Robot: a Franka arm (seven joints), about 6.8 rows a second.
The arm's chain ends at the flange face. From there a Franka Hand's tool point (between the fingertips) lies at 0.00 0.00 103.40 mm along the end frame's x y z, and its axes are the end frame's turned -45 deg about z.
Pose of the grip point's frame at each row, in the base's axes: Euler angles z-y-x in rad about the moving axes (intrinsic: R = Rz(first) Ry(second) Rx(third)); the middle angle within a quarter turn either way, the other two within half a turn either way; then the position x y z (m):
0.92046 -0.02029 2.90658 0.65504 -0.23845 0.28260
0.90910 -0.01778 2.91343 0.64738 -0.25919 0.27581
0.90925 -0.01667 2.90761 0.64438 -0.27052 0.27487
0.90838 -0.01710 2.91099 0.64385 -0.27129 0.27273
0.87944 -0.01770 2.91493 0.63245 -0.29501 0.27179
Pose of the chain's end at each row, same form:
0.14653 -0.17994 2.98825 0.63464 -0.22550 0.38314
0.13474 -0.17335 2.99144 0.62783 -0.24623 0.37651
0.13566 -0.17663 2.98643 0.62443 -0.25712 0.37544
0.13436 -0.17457 2.98919 0.62416 -0.25811 0.37338
0.10493 -0.17225 2.99248 0.61341 -0.28157 0.37253

